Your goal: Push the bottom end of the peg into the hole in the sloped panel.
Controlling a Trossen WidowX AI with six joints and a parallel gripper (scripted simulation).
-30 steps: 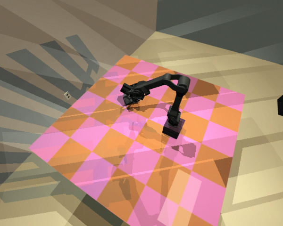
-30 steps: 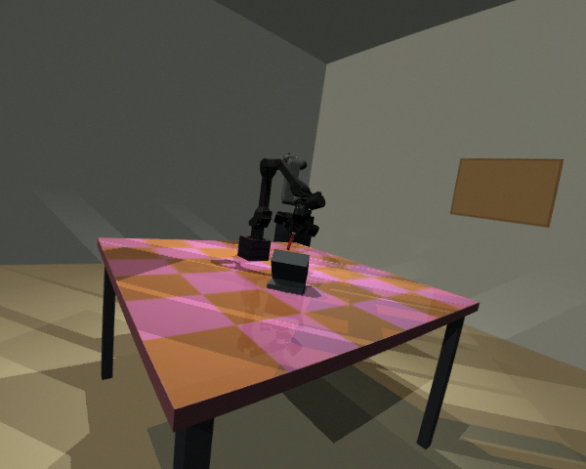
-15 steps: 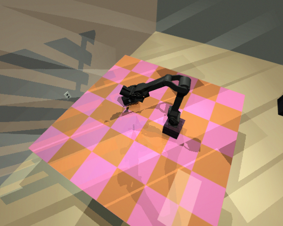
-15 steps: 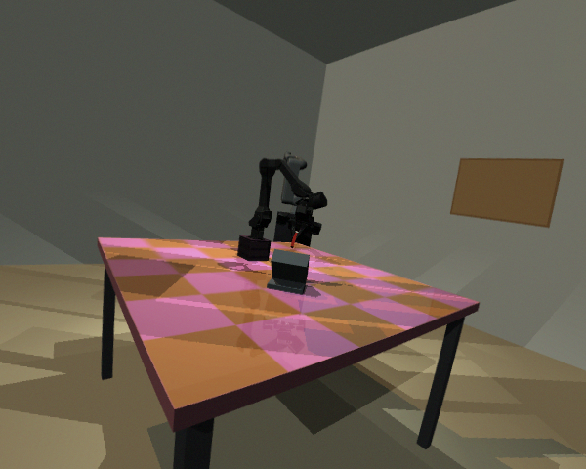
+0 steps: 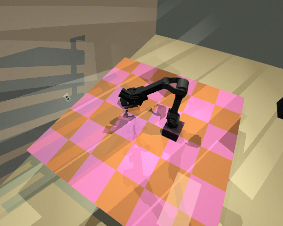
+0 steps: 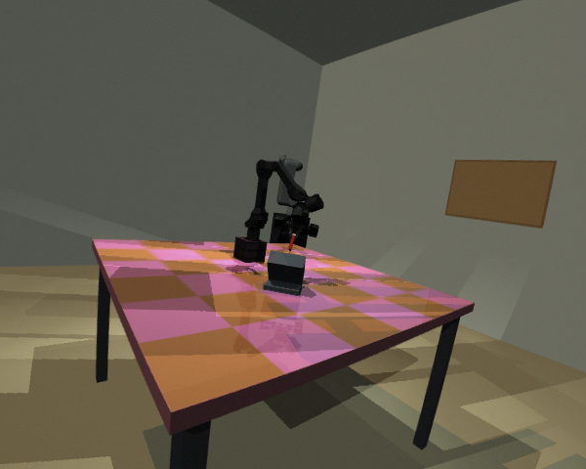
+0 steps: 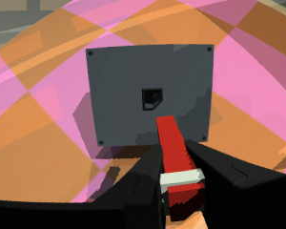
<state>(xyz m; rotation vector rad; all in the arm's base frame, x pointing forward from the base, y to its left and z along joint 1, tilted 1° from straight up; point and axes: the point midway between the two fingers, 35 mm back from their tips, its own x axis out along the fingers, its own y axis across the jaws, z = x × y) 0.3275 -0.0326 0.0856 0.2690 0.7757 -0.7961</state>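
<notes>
The sloped panel lies 7 cm ahead of my gripper tip, 7 cm to the right of it and 9 cm below it. From my gripper tip the other things lie so: peg: 1 cm behind, 1 cm to the left, 1 cm above.
</notes>
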